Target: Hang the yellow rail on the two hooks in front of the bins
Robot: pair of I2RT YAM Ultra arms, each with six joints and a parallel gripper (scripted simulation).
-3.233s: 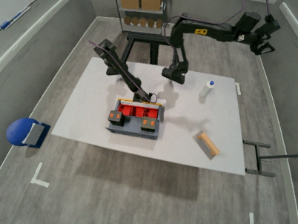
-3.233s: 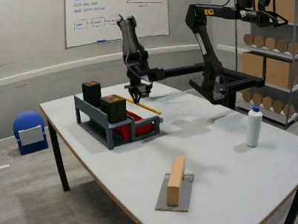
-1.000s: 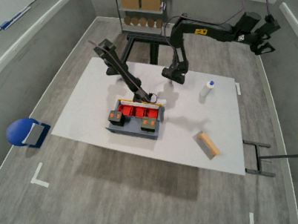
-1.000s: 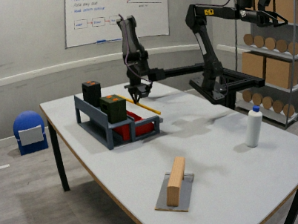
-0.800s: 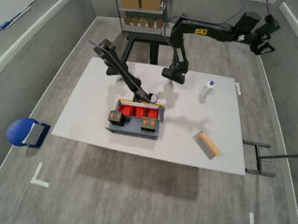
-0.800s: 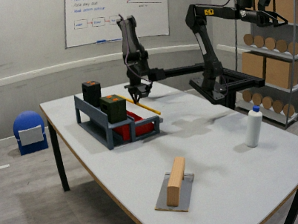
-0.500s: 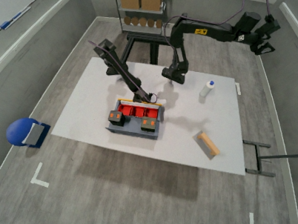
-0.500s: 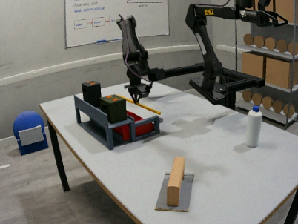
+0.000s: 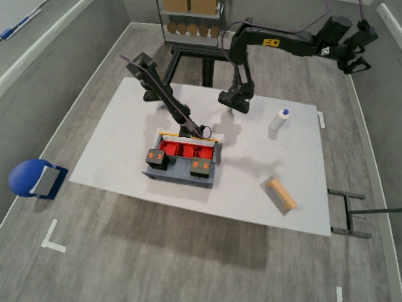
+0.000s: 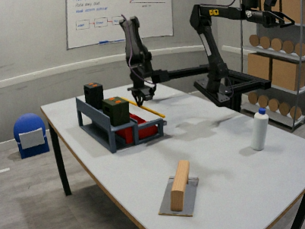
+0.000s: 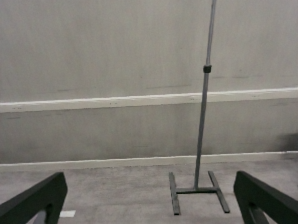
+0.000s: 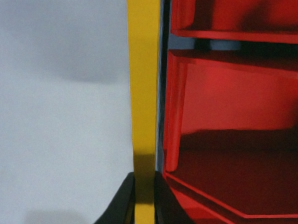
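The yellow rail lies 1 cm below my right hand. From my right hand the other things lie so: green box 21 cm ahead, 11 cm to the left, 5 cm above; then blue-grey shelf 13 cm ahead, 3 cm below; then white bottle 59 cm to the left, 21 cm behind, 1 cm below.
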